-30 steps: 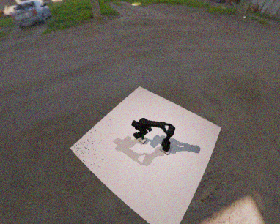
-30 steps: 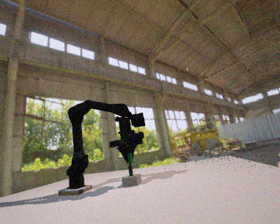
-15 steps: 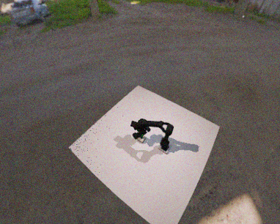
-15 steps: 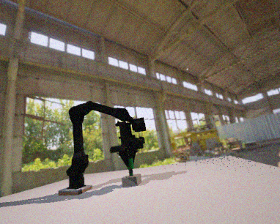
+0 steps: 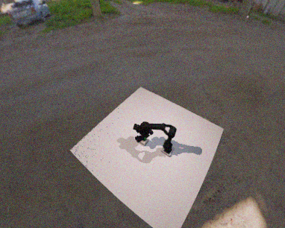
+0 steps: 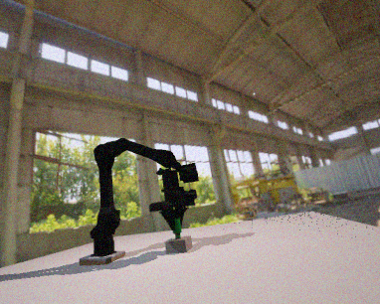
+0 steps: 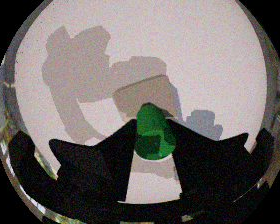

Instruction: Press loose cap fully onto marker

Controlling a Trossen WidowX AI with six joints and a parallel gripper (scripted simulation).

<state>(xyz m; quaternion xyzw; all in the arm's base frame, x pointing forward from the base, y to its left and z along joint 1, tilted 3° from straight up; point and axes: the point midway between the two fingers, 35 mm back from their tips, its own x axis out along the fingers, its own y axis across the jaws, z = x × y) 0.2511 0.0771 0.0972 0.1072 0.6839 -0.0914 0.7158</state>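
Now: the green cap 1 cm above my gripper tip. From my gripper tip the other things lie so: grey holder block: 5 cm below.
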